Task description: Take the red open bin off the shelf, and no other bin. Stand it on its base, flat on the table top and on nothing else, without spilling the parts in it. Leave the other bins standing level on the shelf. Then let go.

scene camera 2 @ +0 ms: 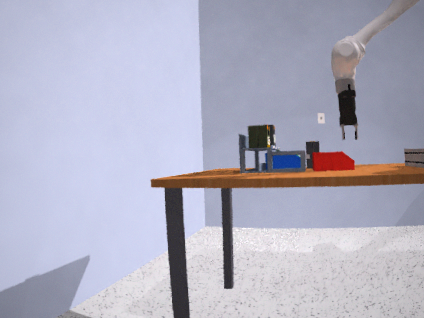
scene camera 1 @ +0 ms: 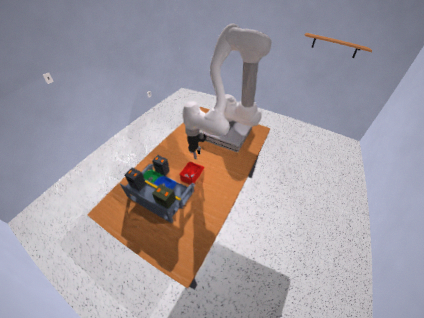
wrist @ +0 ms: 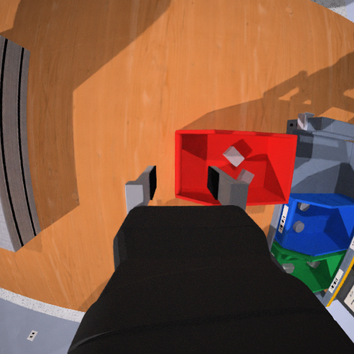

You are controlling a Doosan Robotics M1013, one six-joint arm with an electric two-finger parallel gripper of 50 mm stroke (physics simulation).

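Places are measured from the arm's base along level axes (x right, y ahead, z up), in millimetres.
Pixels of known places: gripper, fingertip midpoint: (scene camera 2: pixel 350 139) (scene camera 1: pixel 197 156).
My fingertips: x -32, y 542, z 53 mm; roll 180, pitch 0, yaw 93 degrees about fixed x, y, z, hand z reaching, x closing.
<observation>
For each thing: its middle in the pictures, then the offset to it from my fingertips.
- red bin, body centre: (scene camera 2: pixel 332 161) (scene camera 1: pixel 192 171) dy +81, dx +0, dz -88 mm
- blue bin, body centre: (scene camera 2: pixel 284 160) (scene camera 1: pixel 162 187) dy +297, dx +102, dz -82 mm
- green bin, body centre: (scene camera 1: pixel 150 180) dy +296, dx +214, dz -82 mm
- dark box, body centre: (scene camera 2: pixel 312 154) (scene camera 1: pixel 161 165) dy +163, dx +214, dz -59 mm
The red bin (scene camera 1: pixel 192 178) (scene camera 2: pixel 332 161) (wrist: pixel 194 155) stands level on its base on the table top, beside the shelf (scene camera 1: pixel 150 199) (scene camera 2: pixel 241 160), with a small gap in the scene camera 2 view. Two grey parts (wrist: pixel 233 156) (wrist: pixel 245 176) lie in it. My gripper (scene camera 1: pixel 197 154) (scene camera 2: pixel 350 137) (wrist: pixel 181 176) is open and empty, above the red bin's end away from the shelf, clear of the rim. The blue bin (scene camera 1: pixel 166 182) (scene camera 2: pixel 287 161) (wrist: pixel 325 210) and the green bin (scene camera 1: pixel 151 175) (wrist: pixel 325 270) sit in the shelf and look level; grey parts show in both.
Dark boxes (scene camera 1: pixel 134 178) (scene camera 1: pixel 164 196) (scene camera 2: pixel 258 136) stand high on the shelf, and another dark box (scene camera 1: pixel 160 164) (scene camera 2: pixel 312 148) stands at its far side. The grey slab under the arm's base (scene camera 2: pixel 414 157) (wrist: pixel 12 150) lies on the opposite side of the red bin from the shelf.
</observation>
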